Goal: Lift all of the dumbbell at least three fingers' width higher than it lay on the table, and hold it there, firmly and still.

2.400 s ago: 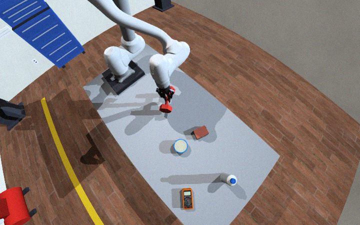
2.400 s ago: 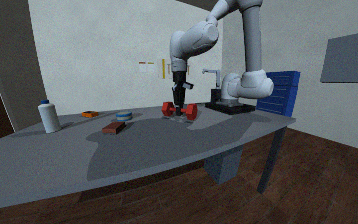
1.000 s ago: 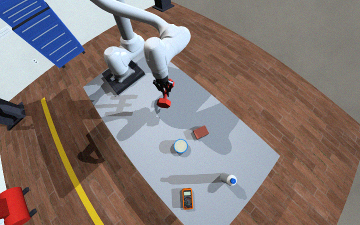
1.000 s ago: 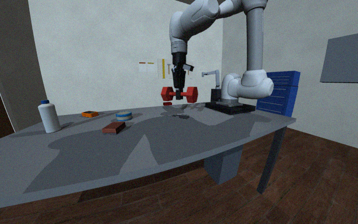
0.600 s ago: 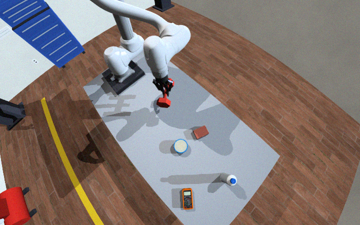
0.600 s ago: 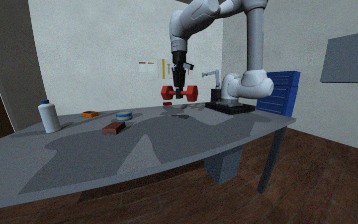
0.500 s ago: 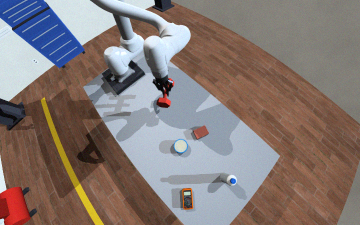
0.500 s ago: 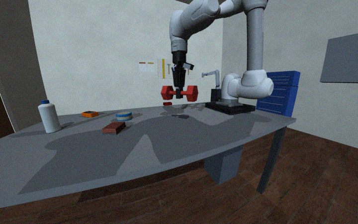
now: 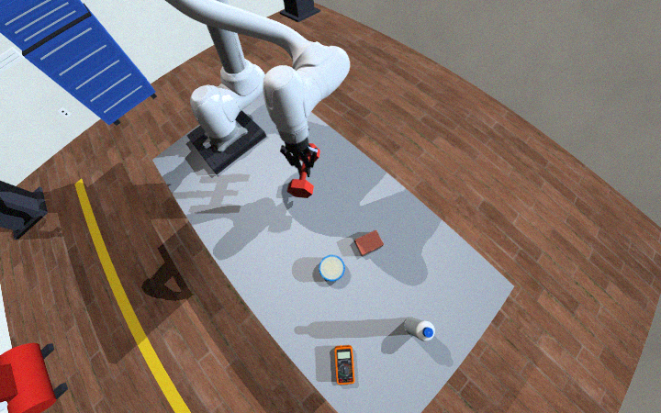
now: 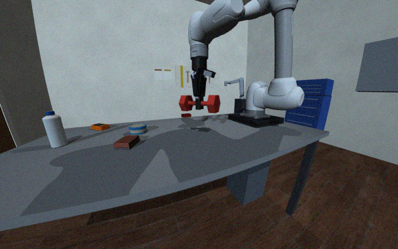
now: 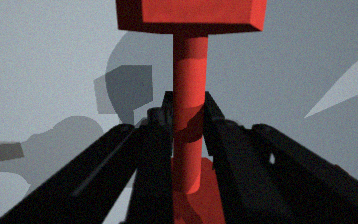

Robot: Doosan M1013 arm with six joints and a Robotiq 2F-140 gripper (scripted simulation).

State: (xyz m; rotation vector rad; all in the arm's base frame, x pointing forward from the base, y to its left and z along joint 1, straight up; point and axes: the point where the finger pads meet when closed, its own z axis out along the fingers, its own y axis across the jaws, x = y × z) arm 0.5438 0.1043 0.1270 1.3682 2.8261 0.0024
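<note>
The red dumbbell is right at my hand. The rest, counted from my hand: brown block: 360 mm ahead, 160 mm below; blue-rimmed round tin: 330 mm ahead, 180 mm to the right, 150 mm below.
</note>
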